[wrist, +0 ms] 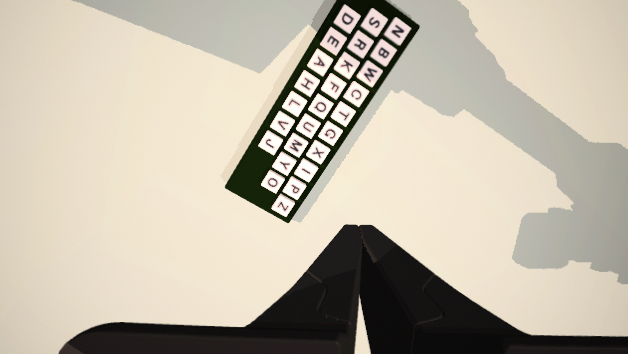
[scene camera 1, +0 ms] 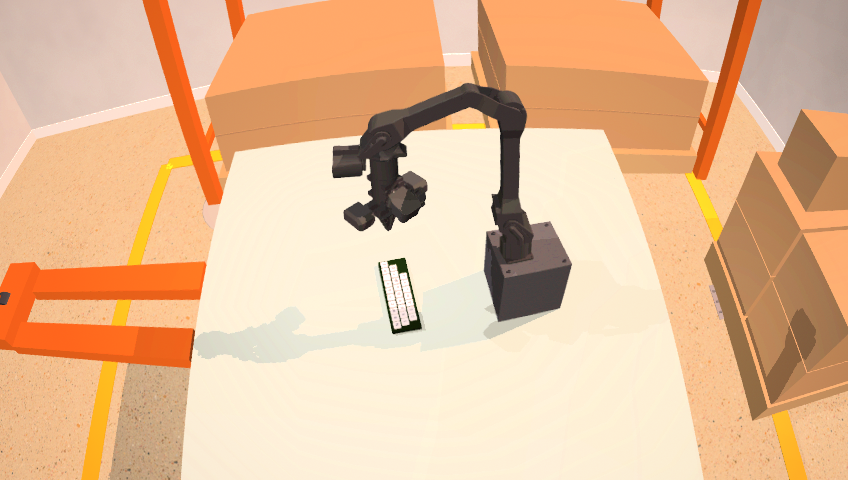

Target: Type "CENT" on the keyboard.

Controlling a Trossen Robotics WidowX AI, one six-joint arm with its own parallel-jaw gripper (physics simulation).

Scene:
My gripper shows in the wrist view and in scene camera 1. One and the same spot on my gripper: (wrist: 401, 298) is (scene camera 1: 389, 218).

